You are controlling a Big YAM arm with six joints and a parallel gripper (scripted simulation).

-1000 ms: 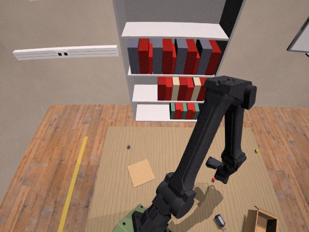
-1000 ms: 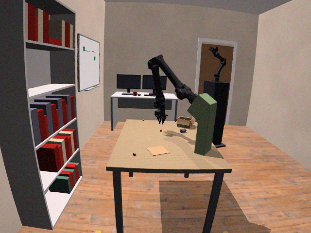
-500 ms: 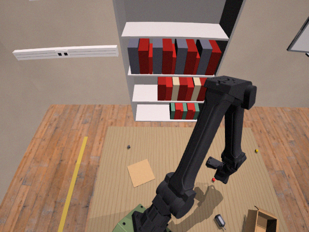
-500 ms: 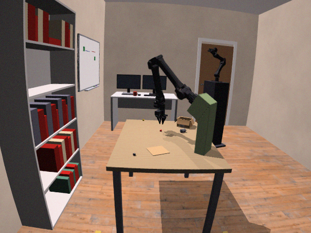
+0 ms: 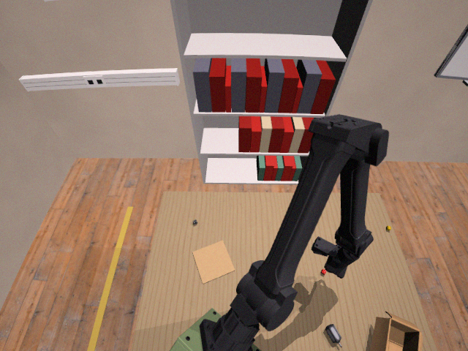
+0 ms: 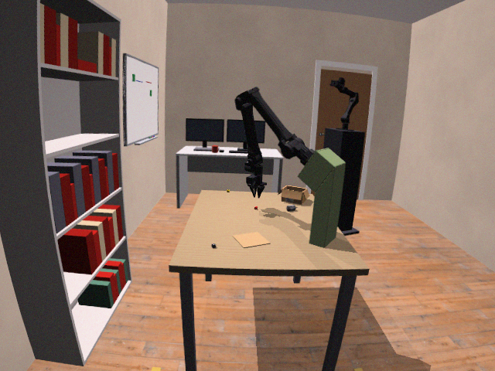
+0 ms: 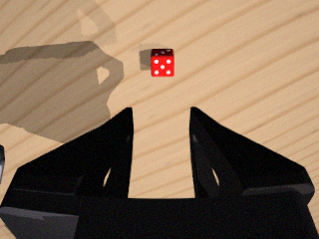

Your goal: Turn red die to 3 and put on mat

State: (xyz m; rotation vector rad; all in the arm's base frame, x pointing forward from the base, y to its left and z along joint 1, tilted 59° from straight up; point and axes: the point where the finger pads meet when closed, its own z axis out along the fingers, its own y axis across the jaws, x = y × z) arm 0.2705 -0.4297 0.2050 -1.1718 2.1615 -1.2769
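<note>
Now: the red die 8 cm below my hand. The rest, counted from my hand: yellow die (40 cm to the right, 8 cm below, 5 cm ahead); cardboard box (33 cm behind, 9 cm to the right, 4 cm below); dark object (22 cm behind, 8 cm to the left, 7 cm below).
</note>
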